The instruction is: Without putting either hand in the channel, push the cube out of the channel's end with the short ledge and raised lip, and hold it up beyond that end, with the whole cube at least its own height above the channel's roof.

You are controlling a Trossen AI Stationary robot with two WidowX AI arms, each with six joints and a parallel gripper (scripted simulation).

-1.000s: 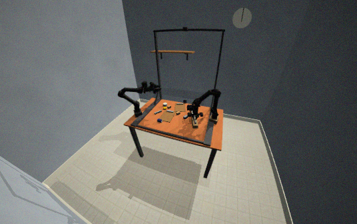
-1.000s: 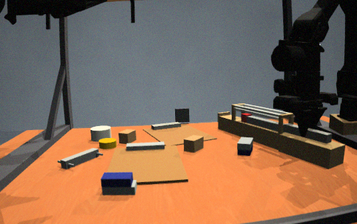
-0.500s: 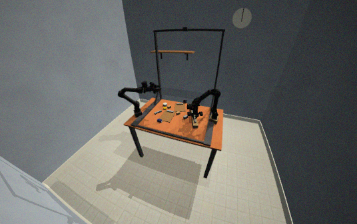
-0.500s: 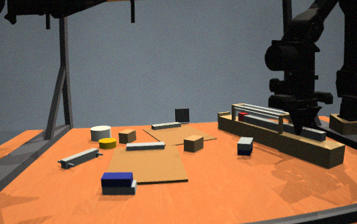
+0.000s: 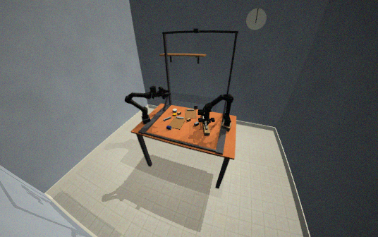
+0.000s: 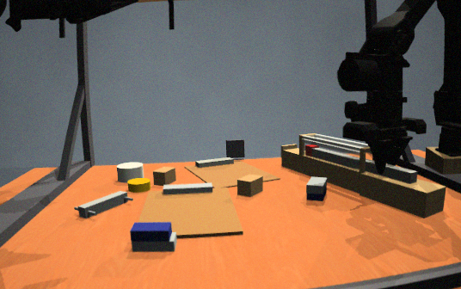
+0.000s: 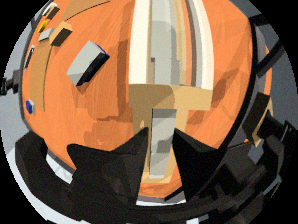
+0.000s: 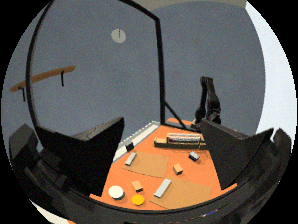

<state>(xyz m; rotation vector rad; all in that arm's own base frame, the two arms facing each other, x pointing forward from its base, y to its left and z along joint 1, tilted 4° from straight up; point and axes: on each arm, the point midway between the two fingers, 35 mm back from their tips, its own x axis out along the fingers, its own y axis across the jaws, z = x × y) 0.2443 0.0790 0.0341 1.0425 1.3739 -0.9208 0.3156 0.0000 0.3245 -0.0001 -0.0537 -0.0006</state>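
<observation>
Now: left hand 14 cm past the tan channel, 2 cm to the left of it and 3 cm above it. From my left hand the other things lie so: yellow disc: 25 cm behind, 45 cm to the right, 7 cm below; then pegged bar: 13 cm behind, 52 cm to the right, 7 cm below.
</observation>
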